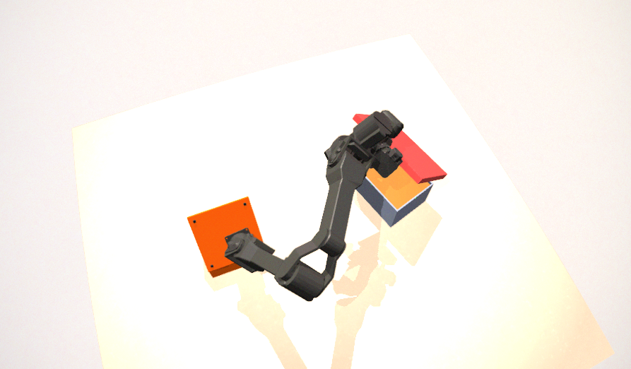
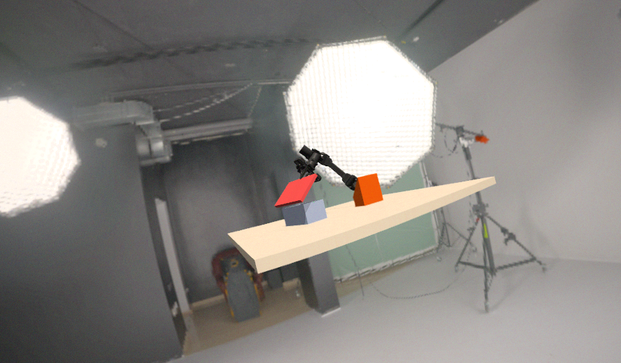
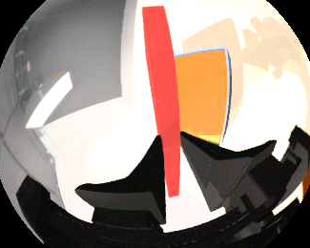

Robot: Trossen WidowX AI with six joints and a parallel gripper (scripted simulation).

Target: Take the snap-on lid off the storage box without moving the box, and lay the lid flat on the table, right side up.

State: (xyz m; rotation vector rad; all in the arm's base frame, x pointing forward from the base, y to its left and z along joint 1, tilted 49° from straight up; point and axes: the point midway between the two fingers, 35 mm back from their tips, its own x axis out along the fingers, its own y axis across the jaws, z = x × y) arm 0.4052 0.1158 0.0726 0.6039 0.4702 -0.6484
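My gripper tip is now 6 cm short of the lid, 5 cm above it and 1 cm to the right of it. The rest, counted from my gripper tip: storage box: 18 cm below, 3 cm ahead.
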